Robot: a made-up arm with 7 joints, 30 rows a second.
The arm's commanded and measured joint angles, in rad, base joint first. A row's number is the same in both.
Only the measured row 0 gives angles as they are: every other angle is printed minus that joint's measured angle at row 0.
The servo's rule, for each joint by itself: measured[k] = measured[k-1] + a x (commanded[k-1-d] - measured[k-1]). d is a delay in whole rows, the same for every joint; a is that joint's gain. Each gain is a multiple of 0.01, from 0.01 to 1. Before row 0 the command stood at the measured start. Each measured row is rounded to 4 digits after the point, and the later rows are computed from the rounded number. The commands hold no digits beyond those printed.
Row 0, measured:
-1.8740, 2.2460, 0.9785, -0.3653, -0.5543, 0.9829, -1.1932
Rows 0 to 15, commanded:
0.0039, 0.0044, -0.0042, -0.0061, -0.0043, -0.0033, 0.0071
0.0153, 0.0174, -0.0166, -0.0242, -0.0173, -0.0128, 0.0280
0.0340, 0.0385, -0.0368, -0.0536, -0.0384, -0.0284, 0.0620
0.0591, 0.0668, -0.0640, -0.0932, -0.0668, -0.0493, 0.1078
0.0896, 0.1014, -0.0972, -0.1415, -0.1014, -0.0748, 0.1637
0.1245, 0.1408, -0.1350, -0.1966, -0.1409, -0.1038, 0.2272
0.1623, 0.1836, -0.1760, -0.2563, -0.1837, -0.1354, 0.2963
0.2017, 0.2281, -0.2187, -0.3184, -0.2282, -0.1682, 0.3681
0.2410, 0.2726, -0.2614, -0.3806, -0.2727, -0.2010, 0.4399
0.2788, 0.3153, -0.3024, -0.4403, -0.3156, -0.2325, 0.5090
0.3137, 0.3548, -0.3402, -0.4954, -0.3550, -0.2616, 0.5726
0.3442, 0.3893, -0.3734, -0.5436, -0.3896, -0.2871, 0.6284
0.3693, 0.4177, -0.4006, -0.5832, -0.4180, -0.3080, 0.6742
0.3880, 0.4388, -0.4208, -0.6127, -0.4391, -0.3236, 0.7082
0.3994, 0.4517, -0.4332, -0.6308, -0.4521, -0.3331, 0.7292
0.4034, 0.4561, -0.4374, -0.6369, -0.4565, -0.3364, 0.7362
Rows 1 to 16, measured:
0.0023, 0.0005, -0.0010, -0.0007, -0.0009, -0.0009, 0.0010
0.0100, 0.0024, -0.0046, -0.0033, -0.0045, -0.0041, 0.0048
0.0242, 0.0064, -0.0120, -0.0088, -0.0120, -0.0107, 0.0128
0.0448, 0.0130, -0.0240, -0.0181, -0.0241, -0.0211, 0.0261
0.0712, 0.0227, -0.0408, -0.0317, -0.0411, -0.0356, 0.0454
0.1026, 0.0357, -0.0625, -0.0498, -0.0631, -0.0540, 0.0709
0.1378, 0.0520, -0.0886, -0.0725, -0.0896, -0.0760, 0.1025
0.1755, 0.0714, -0.1185, -0.0995, -0.1201, -0.1009, 0.1397
0.2141, 0.0935, -0.1514, -0.1304, -0.1537, -0.1279, 0.1817
0.2523, 0.1179, -0.1861, -0.1645, -0.1893, -0.1561, 0.2275
0.2885, 0.1440, -0.2215, -0.2009, -0.2258, -0.1846, 0.2758
0.3214, 0.1710, -0.2564, -0.2386, -0.2618, -0.2123, 0.3252
0.3497, 0.1981, -0.2896, -0.2765, -0.2962, -0.2381, 0.3741
0.3723, 0.2246, -0.3198, -0.3135, -0.3276, -0.2612, 0.4209
0.3883, 0.2496, -0.3459, -0.3484, -0.3550, -0.2806, 0.4641
0.3972, 0.2723, -0.3669, -0.3801, -0.3773, -0.2957, 0.5022
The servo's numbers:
d 0
a 0.59 0.11 0.23 0.11 0.22 0.27 0.14

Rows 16 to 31, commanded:
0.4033, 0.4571, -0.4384, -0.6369, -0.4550, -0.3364, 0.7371
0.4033, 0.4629, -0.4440, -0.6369, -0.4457, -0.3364, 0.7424
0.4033, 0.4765, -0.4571, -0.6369, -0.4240, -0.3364, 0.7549
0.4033, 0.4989, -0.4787, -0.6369, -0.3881, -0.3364, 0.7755
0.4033, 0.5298, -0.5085, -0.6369, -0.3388, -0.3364, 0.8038
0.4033, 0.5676, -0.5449, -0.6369, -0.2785, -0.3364, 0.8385
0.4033, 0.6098, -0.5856, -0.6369, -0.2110, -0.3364, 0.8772
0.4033, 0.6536, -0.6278, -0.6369, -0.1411, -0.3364, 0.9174
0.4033, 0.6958, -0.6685, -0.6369, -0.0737, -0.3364, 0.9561
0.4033, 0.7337, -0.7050, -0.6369, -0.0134, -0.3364, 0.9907
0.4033, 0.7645, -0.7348, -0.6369, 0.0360, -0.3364, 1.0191
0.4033, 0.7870, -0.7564, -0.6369, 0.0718, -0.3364, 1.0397
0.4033, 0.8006, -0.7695, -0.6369, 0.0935, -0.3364, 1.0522
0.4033, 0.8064, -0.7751, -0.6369, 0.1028, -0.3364, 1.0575
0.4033, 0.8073, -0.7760, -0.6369, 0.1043, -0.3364, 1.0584
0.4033, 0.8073, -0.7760, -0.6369, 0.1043, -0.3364, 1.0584
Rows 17 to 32, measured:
0.4008, 0.2926, -0.3833, -0.4083, -0.3944, -0.3067, 0.5351
0.4023, 0.3113, -0.3973, -0.4334, -0.4057, -0.3147, 0.5641
0.4029, 0.3295, -0.4111, -0.4558, -0.4097, -0.3206, 0.5908
0.4031, 0.3481, -0.4266, -0.4757, -0.4049, -0.3249, 0.6167
0.4032, 0.3681, -0.4454, -0.4934, -0.3904, -0.3280, 0.6429
0.4033, 0.3900, -0.4683, -0.5092, -0.3658, -0.3303, 0.6703
0.4033, 0.4142, -0.4953, -0.5232, -0.3317, -0.3319, 0.6993
0.4033, 0.4405, -0.5258, -0.5357, -0.2898, -0.3331, 0.7298
0.4033, 0.4686, -0.5586, -0.5468, -0.2423, -0.3340, 0.7615
0.4033, 0.4978, -0.5923, -0.5567, -0.1919, -0.3346, 0.7936
0.4033, 0.5271, -0.6251, -0.5655, -0.1418, -0.3351, 0.8252
0.4033, 0.5557, -0.6553, -0.5734, -0.0948, -0.3355, 0.8552
0.4033, 0.5826, -0.6816, -0.5804, -0.0534, -0.3357, 0.8828
0.4033, 0.6072, -0.7031, -0.5866, -0.0190, -0.3359, 0.9073
0.4033, 0.6292, -0.7199, -0.5921, 0.0081, -0.3360, 0.9285
0.4033, 0.6488, -0.7328, -0.5970, 0.0293, -0.3361, 0.9467

